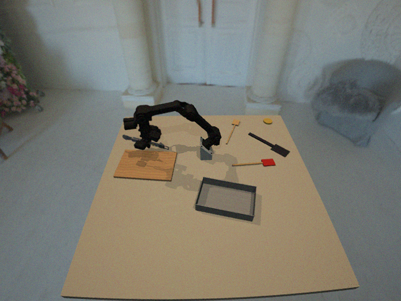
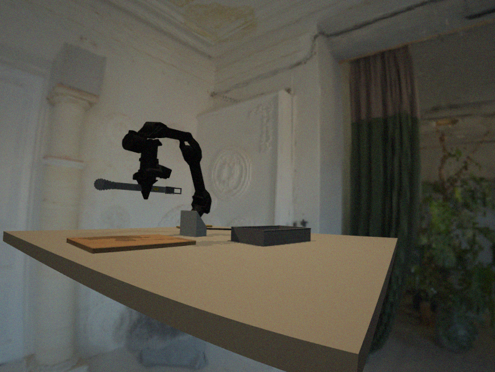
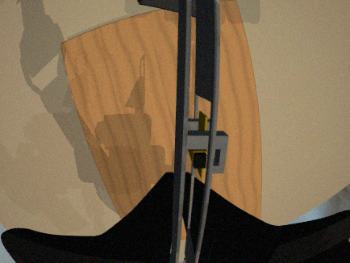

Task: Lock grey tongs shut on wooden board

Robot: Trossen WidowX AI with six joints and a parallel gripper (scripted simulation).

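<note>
My gripper tip is now 150 mm above the wooden board and 40 mm to the left of it. The rest, counted from my gripper tip: roasting tin 470 mm to the left, 230 mm ahead, 120 mm below; then black spatula 780 mm to the left, 260 mm behind, 150 mm below; then red spatula 670 mm to the left, 150 mm below, 70 mm behind.
</note>
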